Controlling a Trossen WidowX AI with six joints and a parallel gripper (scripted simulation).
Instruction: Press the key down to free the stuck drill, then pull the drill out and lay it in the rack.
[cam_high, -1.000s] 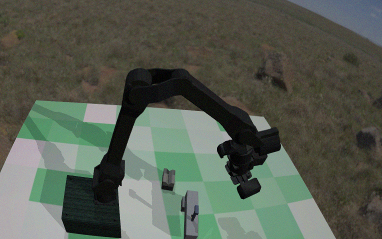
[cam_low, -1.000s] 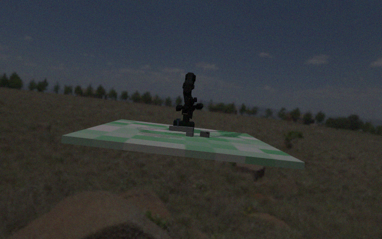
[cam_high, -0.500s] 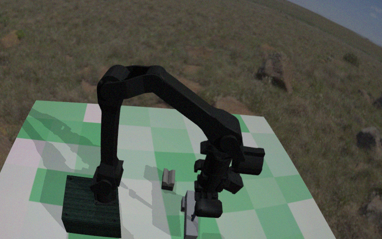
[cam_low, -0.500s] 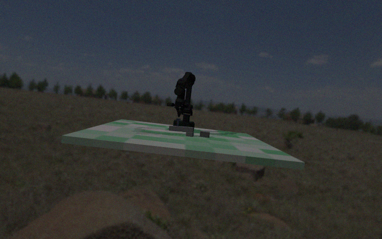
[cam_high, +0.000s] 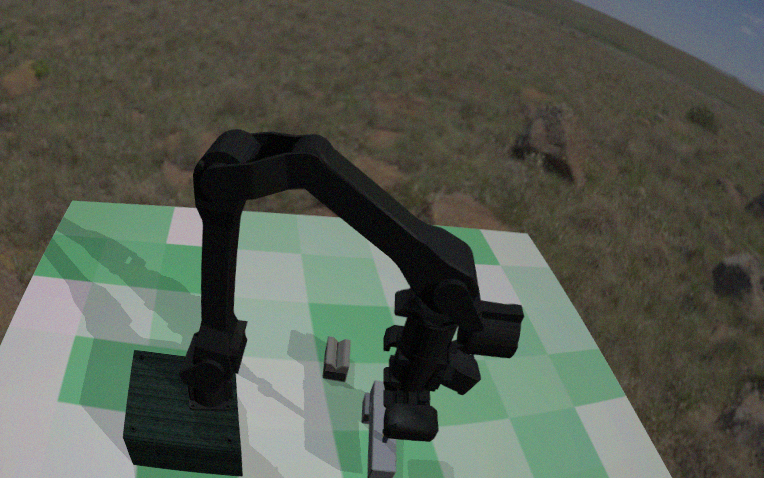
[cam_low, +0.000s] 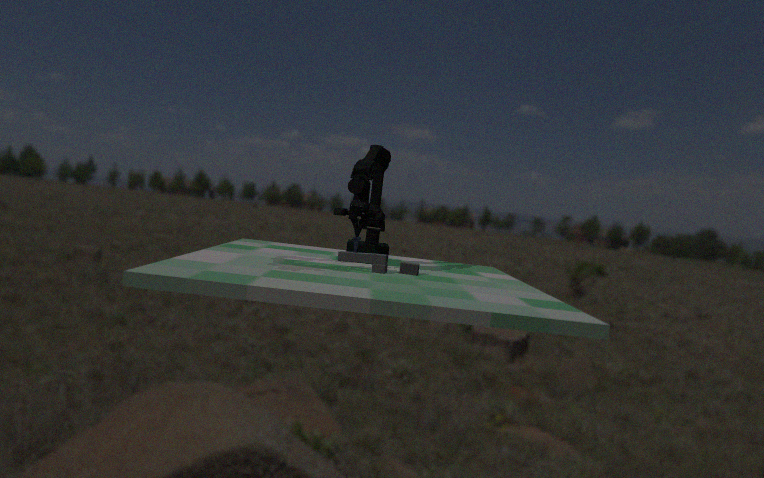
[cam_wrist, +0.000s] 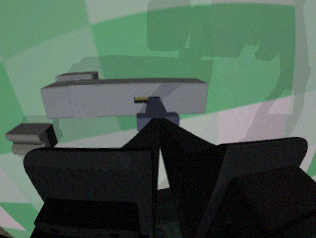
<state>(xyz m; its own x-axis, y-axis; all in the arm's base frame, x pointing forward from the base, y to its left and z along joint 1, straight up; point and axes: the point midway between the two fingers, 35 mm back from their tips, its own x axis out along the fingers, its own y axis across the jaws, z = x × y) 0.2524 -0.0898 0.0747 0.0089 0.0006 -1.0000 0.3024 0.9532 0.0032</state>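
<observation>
Right now the blue key is 30 mm below my gripper tip. From my gripper tip the other things lie so: drill 70 mm below, 50 mm to the left, 20 mm ahead; then rack 220 mm to the left, 100 mm below, 10 mm behind; then grey housing block 80 mm below, 40 mm to the left, 10 mm ahead.
</observation>
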